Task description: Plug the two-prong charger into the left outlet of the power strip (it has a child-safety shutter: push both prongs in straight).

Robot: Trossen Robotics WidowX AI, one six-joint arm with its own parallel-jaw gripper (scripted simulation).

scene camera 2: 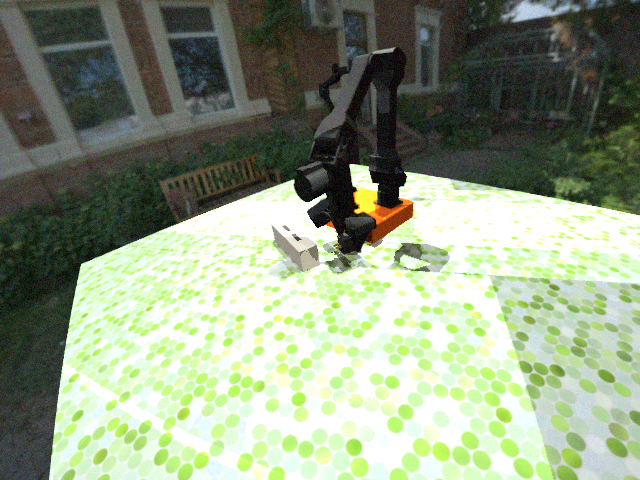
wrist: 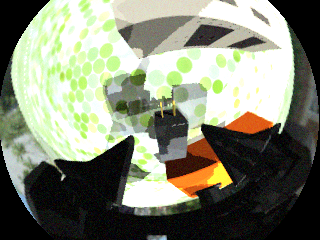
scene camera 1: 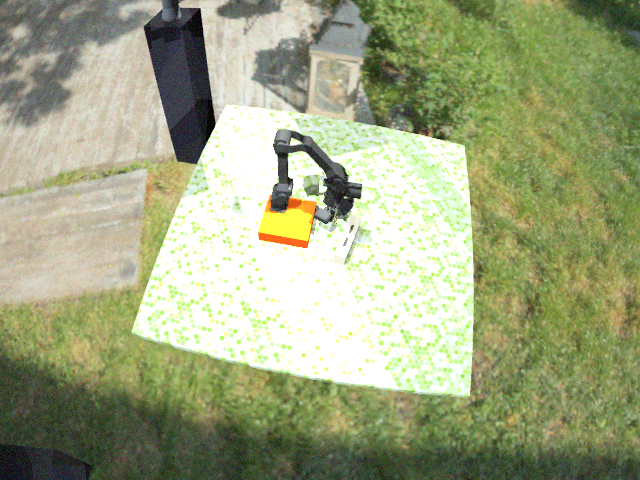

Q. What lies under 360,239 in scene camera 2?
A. My gripper.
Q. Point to a two-prong charger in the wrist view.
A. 171,129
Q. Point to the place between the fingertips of my gripper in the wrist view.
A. At 168,133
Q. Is my gripper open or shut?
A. Open.
